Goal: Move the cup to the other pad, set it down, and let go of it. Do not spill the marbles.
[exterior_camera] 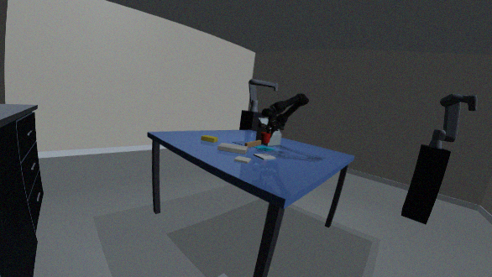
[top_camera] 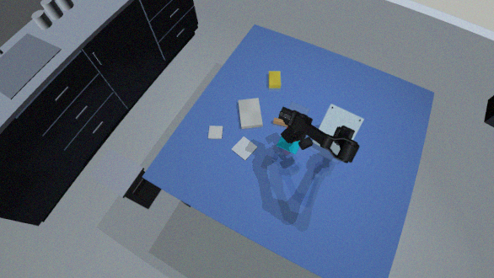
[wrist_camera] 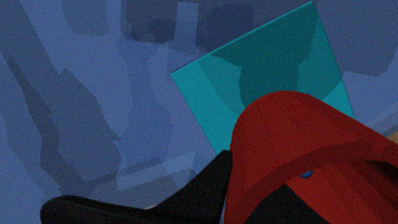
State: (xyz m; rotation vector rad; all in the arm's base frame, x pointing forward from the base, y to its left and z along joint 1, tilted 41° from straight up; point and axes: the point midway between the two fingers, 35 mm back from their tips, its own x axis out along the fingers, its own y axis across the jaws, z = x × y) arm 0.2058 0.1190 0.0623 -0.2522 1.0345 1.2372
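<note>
The blue marble lies 30 mm ahead of my gripper tip, 40 mm to the right of it and 20 mm below it. The rest, counted from my gripper tip: wooden plank: 50 mm ahead, 100 mm to the right, 70 mm below; then teal pad: 30 mm ahead, 10 mm to the right, 90 mm below; then red cup: 30 mm ahead, 20 mm to the right.
</note>
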